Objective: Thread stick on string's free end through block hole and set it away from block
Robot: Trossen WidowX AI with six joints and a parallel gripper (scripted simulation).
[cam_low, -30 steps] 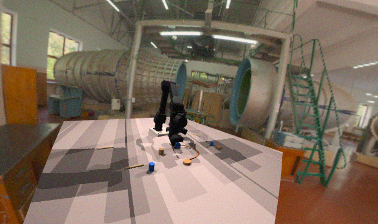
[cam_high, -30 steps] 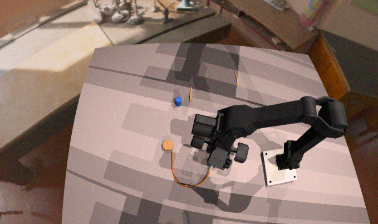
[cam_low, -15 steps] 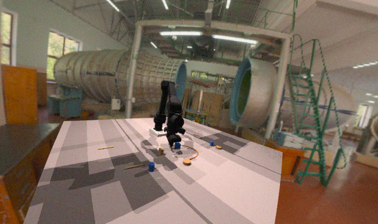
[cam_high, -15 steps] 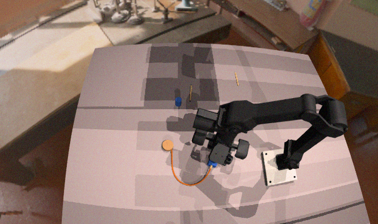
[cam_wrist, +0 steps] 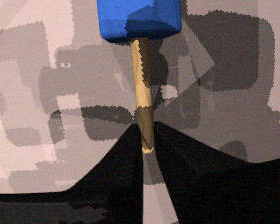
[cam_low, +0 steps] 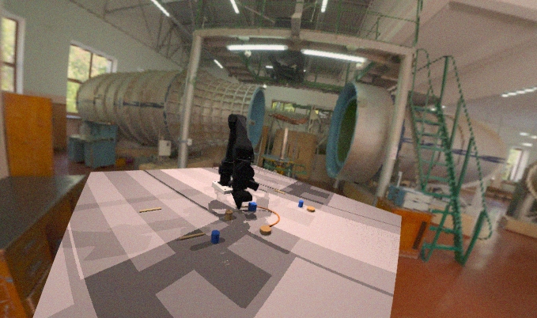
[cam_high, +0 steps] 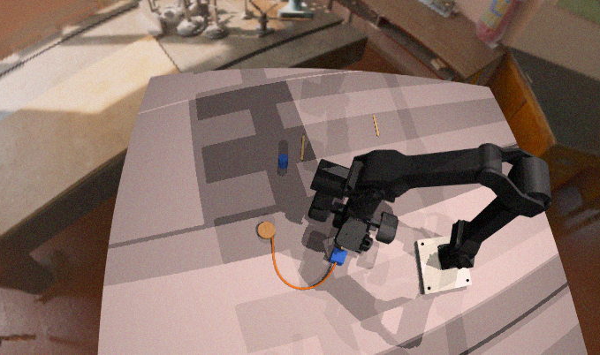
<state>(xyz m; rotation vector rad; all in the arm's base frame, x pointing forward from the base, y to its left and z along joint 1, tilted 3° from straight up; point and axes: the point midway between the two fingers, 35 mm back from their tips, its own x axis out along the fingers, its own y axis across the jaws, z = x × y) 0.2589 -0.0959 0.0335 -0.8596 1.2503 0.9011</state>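
My gripper tip is 4 cm short of the short wooden cylinder, 8 cm to the left of it and 1 cm below it. From my gripper tip the other things lie so: blue cube 3 cm ahead, 6 cm to the left, 1 cm above; round wooden button 18 cm ahead, 2 cm to the right; thin wooden stick 2 cm ahead, 4 cm to the left, 1 cm above.
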